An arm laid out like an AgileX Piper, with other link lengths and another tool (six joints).
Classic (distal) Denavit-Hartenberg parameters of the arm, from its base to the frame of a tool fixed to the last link. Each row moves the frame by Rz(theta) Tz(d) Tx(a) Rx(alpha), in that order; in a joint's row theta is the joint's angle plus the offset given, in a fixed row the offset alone. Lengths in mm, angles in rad.
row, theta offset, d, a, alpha
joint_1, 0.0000, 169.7, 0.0, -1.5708
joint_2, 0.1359, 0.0, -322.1, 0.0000
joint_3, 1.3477, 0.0, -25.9, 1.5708
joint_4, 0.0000, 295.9, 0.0, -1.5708
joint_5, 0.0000, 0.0, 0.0, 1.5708
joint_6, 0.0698, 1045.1, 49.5, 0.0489
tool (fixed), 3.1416, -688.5, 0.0, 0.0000
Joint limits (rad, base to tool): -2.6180..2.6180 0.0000..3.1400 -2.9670..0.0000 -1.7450..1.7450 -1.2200..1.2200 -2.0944..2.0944
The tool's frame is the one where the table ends.
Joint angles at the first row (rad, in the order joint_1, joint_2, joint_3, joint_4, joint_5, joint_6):
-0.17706, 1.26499, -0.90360, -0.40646, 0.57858, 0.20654
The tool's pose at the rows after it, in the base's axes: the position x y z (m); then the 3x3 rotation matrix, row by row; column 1 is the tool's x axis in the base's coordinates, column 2 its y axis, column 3 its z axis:
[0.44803 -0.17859 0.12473], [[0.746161 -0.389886 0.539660], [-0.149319 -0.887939 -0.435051], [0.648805 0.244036 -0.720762]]
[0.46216 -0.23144 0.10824], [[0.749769 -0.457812 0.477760], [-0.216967 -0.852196 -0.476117], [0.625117 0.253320 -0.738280]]
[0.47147 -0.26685 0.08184], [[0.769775 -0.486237 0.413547], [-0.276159 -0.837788 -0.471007], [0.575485 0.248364 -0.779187]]
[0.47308 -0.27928 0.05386], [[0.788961 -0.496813 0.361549], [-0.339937 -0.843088 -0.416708], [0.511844 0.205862 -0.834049]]
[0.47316 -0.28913 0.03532], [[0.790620 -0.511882 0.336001], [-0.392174 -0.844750 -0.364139], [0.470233 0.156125 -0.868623]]
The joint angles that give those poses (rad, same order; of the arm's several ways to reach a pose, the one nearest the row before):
-0.27378, 1.41725, -1.01760, -0.42492, 0.57926, 0.23263
-0.36372, 1.55968, -1.13054, -0.42894, 0.57957, 0.22992
-0.43252, 1.70531, -1.25742, -0.36826, 0.61206, 0.16251
-0.48999, 1.81881, -1.36369, -0.24382, 0.66775, 0.05087
-0.54492, 1.89698, -1.44004, -0.13695, 0.70801, -0.04030

